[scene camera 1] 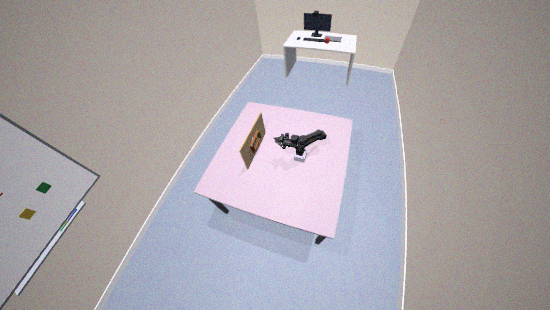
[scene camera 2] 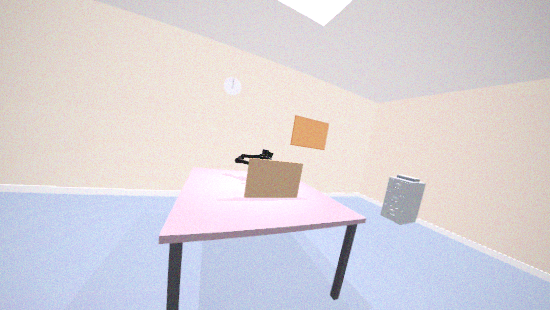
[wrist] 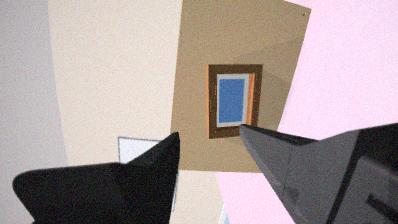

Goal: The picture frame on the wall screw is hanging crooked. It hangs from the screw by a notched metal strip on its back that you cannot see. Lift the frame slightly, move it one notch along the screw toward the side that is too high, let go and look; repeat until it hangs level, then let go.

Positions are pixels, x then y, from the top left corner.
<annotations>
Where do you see a picture frame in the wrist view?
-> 233, 92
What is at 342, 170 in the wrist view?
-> My gripper.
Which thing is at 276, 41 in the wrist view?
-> A tan wall board.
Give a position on a tan wall board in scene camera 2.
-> At 265, 178
</annotations>
